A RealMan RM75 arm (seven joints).
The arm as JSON. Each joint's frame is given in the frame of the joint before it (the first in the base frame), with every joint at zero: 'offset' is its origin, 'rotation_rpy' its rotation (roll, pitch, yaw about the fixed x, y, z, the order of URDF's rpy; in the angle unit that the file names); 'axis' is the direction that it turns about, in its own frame. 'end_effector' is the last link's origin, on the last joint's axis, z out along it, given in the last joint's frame.
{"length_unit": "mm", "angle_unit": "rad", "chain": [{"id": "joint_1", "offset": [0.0, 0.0, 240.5], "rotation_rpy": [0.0, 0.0, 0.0], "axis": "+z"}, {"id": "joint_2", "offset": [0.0, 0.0, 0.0], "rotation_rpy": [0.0, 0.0, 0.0], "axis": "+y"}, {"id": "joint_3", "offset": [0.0, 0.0, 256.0], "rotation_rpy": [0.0, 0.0, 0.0], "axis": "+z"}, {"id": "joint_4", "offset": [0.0, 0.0, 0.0], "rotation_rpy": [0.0, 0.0, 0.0], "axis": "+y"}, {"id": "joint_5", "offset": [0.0, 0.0, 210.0], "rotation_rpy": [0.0, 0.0, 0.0], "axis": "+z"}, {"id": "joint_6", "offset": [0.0, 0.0, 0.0], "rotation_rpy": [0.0, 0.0, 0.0], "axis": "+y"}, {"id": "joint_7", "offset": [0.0, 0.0, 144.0], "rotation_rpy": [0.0, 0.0, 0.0], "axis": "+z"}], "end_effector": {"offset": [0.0, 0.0, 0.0], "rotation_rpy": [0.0, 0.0, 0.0]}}
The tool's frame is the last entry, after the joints.
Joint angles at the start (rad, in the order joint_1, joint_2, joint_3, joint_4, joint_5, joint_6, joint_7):
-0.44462, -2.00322, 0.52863, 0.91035, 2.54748, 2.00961, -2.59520
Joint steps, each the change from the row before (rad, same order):
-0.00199, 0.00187, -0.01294, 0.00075, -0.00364, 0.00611, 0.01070
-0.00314, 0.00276, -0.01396, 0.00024, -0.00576, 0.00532, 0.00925
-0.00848, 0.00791, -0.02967, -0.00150, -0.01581, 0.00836, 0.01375
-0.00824, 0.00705, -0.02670, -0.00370, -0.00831, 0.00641, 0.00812
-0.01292, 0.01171, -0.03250, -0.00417, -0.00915, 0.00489, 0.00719
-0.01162, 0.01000, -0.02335, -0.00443, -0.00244, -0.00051, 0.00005
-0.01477, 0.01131, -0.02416, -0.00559, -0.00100, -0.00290, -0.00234
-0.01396, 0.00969, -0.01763, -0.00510, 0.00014, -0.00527, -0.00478
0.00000, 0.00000, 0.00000, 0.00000, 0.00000, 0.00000, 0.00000
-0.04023, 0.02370, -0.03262, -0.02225, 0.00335, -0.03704, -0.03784
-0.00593, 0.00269, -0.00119, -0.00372, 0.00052, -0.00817, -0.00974
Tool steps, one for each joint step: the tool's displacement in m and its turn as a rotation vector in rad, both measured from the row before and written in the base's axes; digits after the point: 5 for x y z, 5 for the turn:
0.00065, 0.00054, 0.00200, 0.01028, -0.00922, -0.00939
0.00090, 0.00118, 0.00238, 0.01306, -0.01011, -0.00928
0.00215, 0.00363, 0.00563, 0.03160, -0.02160, -0.01635
0.00141, 0.00288, 0.00460, 0.02412, -0.01640, -0.00824
0.00178, 0.00485, 0.00690, 0.03249, -0.01477, -0.01018
0.00100, 0.00433, 0.00526, 0.02313, -0.00582, -0.00200
0.00141, 0.00546, 0.00565, 0.02437, -0.00425, -0.00129
0.00147, 0.00528, 0.00453, 0.01931, -0.00107, 0.00011
0.00000, 0.00000, 0.00000, 0.00000, 0.00000, 0.00000
0.00381, 0.01677, 0.00875, 0.04586, 0.00366, 0.02548
0.00063, 0.00271, 0.00063, 0.00466, 0.00160, 0.00732

